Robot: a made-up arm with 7 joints. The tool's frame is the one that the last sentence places. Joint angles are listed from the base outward.
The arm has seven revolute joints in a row. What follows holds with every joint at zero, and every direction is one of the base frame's.
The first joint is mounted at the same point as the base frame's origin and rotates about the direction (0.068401, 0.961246, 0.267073), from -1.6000 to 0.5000 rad.
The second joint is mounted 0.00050 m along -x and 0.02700 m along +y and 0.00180 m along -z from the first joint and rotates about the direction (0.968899, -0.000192, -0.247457), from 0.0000 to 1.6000 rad.
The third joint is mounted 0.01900 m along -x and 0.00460 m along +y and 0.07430 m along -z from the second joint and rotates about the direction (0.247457, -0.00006, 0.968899), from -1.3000 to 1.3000 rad.
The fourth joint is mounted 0.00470 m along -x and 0.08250 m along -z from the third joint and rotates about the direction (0.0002, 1, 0.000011), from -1.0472 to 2.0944 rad.
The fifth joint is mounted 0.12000 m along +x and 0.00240 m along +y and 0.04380 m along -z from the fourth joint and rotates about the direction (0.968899, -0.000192, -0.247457), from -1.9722 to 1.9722 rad.
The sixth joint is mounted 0.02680 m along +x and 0.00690 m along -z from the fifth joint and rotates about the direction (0.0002, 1, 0.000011), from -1.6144 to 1.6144 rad.
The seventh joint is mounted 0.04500 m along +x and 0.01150 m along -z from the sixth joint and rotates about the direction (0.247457, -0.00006, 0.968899), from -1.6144 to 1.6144 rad.
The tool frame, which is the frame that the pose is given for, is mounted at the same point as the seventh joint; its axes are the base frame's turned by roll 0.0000, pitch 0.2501 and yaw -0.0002 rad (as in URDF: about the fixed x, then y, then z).
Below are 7 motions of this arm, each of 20 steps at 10 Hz.
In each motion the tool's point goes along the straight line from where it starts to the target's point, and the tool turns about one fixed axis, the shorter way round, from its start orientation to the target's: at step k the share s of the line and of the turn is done. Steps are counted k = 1, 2, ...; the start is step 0. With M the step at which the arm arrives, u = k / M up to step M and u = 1 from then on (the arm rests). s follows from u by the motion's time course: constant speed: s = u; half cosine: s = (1 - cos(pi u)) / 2; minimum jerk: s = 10 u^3 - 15 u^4 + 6 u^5.
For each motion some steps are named. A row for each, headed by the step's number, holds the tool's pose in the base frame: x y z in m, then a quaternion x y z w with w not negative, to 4 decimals.
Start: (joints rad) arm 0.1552 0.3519 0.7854 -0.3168 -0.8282 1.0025 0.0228
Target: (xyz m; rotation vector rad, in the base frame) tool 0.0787 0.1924 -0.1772 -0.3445 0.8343 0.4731
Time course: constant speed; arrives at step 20
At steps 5, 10, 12, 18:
5: 0.0979 0.1981 -0.1501 -0.2029 0.3435 0.2117 0.8922
10: 0.0915 0.1962 -0.1591 -0.1904 0.3623 0.2167 0.8863
12: 0.0889 0.1955 -0.1627 -0.1853 0.3698 0.2187 0.8838
18: 0.0813 0.1932 -0.1736 -0.1700 0.3920 0.2245 0.8758

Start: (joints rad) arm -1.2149 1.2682 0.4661 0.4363 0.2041 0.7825 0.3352
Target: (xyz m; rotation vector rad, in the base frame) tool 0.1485 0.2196 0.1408 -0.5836 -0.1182 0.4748
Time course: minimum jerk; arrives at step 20
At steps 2, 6, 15, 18, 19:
2: 0.1751 0.2645 0.1465 0.1909 -0.0793 0.6602 0.7221
6: 0.1709 0.2575 0.1456 0.1169 -0.0782 0.6094 0.7803
15: 0.1513 0.2243 0.1414 -0.2376 -0.0615 0.2855 0.9264
18: 0.1487 0.2200 0.1408 -0.2809 -0.0580 0.2362 0.9284
19: 0.1485 0.2197 0.1408 -0.2843 -0.0577 0.2323 0.9284

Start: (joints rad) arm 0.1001 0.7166 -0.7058 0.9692 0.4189 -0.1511 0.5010
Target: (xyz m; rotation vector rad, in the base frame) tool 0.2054 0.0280 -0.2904 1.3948 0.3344 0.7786
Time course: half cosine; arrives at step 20
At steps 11, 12, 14, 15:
11: 0.1114 0.0948 -0.2992 0.6525 0.2693 0.1155 0.6989
12: 0.1284 0.0827 -0.2976 0.6504 0.2487 0.1586 0.7000
14: 0.1595 0.0606 -0.2947 0.6428 0.2098 0.2362 0.6979
15: 0.1728 0.0512 -0.2934 0.6380 0.1926 0.2689 0.6954

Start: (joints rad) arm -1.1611 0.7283 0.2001 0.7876 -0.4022 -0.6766 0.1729
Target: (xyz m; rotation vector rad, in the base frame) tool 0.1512 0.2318 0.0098 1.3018 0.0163 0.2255
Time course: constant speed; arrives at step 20
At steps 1, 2, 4, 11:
1: 0.2919 0.1764 0.0226 0.0496 -0.4489 0.2183 0.8651
2: 0.2845 0.1793 0.0219 0.0825 -0.4291 0.2150 0.8734
4: 0.2697 0.1852 0.0206 0.1477 -0.3875 0.2072 0.8861
11: 0.2178 0.2056 0.0159 0.3663 -0.2247 0.1705 0.8867

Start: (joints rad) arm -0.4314 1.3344 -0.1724 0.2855 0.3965 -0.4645 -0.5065
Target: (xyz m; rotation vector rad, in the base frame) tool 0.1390 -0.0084 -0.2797 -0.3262 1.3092 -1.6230
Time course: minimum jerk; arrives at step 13
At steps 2, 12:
2: 0.2348 0.1870 -0.0587 0.7233 0.1234 -0.3373 0.5898
12: 0.1394 -0.0076 -0.2788 -0.1305 0.5390 -0.6691 0.4947

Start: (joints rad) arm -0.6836 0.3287 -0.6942 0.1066 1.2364 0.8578 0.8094
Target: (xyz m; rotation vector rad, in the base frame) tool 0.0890 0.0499 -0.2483 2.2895 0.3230 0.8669
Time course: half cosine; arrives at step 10
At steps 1, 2, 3, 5, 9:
1: 0.2415 -0.0387 -0.1384 0.6812 -0.3057 0.3314 0.5768
2: 0.2304 -0.0322 -0.1464 0.7029 -0.2760 0.3347 0.5637
3: 0.2131 -0.0222 -0.1589 0.7345 -0.2289 0.3388 0.5416
5: 0.1671 0.0045 -0.1920 0.8048 -0.1000 0.3438 0.4734
9: 0.0928 0.0477 -0.2455 0.8734 0.1126 0.3326 0.3375

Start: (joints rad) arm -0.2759 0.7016 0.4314 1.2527 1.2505 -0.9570 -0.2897
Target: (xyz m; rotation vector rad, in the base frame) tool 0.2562 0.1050 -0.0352 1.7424 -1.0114 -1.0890
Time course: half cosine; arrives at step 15
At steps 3, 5, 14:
3: 0.1160 0.2219 -0.2317 0.5289 0.2585 -0.4081 0.6978
5: 0.1399 0.2020 -0.1982 0.5824 0.1456 -0.4302 0.6742
14: 0.2545 0.1064 -0.0376 0.6932 -0.3949 -0.4343 0.4182

